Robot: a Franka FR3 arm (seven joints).
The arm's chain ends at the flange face. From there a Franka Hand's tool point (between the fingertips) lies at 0.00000 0.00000 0.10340 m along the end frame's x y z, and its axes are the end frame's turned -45 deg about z.
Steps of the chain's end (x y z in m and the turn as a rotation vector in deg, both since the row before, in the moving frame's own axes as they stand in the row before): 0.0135 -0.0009 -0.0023 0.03 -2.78 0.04; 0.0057 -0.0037 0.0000 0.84 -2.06 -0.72; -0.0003 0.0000 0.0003 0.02 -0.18 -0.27; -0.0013 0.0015 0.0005 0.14 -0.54 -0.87; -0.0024 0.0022 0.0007 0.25 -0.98 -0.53
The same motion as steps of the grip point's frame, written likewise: 0.0067 0.0053 -0.0024 1.99 -1.94 0.04; 0.0051 -0.0023 -0.0001 2.05 -0.86 -0.72; -0.0004 -0.0005 0.0003 0.14 -0.11 -0.27; -0.0025 -0.0007 0.0005 0.48 -0.28 -0.87; -0.0042 -0.0017 0.0007 0.87 -0.52 -0.53
